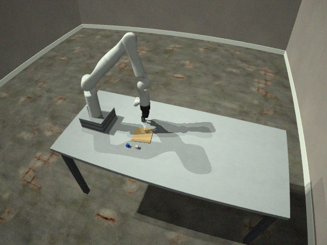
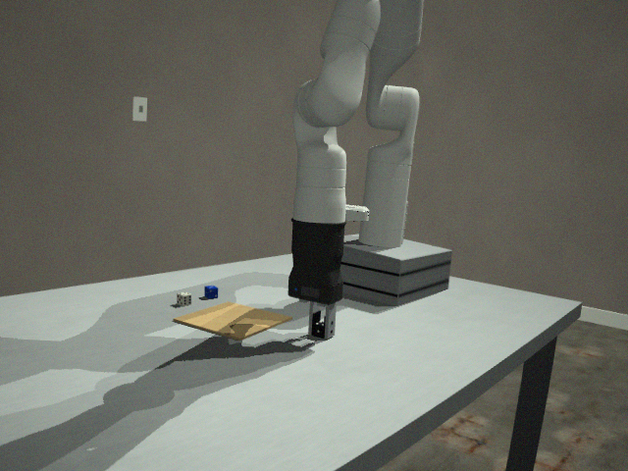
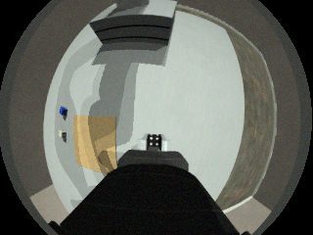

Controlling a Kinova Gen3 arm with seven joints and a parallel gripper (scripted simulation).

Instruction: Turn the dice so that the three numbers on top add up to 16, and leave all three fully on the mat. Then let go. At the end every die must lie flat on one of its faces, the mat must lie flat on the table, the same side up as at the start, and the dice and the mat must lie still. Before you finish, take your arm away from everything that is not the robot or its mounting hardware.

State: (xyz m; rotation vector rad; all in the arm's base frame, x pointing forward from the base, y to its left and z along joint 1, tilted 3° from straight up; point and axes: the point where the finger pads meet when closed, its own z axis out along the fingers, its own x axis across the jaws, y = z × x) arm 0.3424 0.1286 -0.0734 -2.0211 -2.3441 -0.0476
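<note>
The tan mat is 15 cm to the right of my hand, 5 cm ahead of it and 2 cm below it. The rest, counted from my hand: white die 27 cm to the right, 6 cm ahead, 1 cm below; blue die 28 cm to the right, 1 cm below, 1 cm behind; black die 1 cm below.
</note>
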